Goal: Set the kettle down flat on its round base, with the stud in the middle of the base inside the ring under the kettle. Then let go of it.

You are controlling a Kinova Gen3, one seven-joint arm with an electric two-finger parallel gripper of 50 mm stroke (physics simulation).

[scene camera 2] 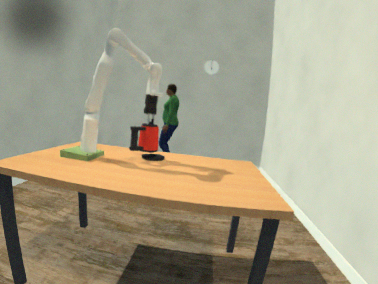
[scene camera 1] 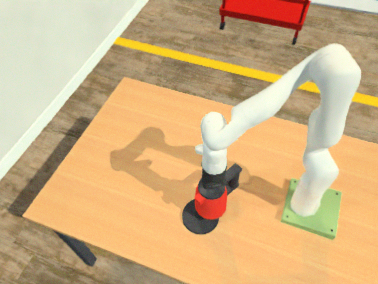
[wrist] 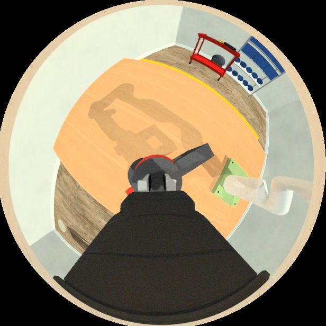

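Observation:
My gripper (scene camera 1: pixel 213 183) (scene camera 2: pixel 151 120) (wrist: pixel 156 179) is shut on the knob of the kettle's dark lid. The red kettle (scene camera 1: pixel 211 204) (scene camera 2: pixel 149 138) hangs upright, with its black handle (scene camera 1: pixel 234 179) (scene camera 2: pixel 134 138) (wrist: pixel 194 159) towards the arm's base. The round black base (scene camera 1: pixel 196 224) (scene camera 2: pixel 153 157) lies flat on the table under the kettle. A narrow gap shows between them in scene camera 2, where the kettle's middle is slightly left of the base's middle. The kettle hides part of the base in scene camera 1. The stud and the ring underneath are hidden.
The wooden table (scene camera 1: pixel 100 200) (scene camera 2: pixel 200 192) (wrist: pixel 85 150) carries the arm's green mounting plate (scene camera 1: pixel 325 220) (scene camera 2: pixel 70 153) (wrist: pixel 230 198), on the handle's side of the kettle. A red cart (scene camera 1: pixel 265 12) (wrist: pixel 207 65) stands on the floor beyond the table. A person in green (scene camera 2: pixel 171 110) stands behind the table.

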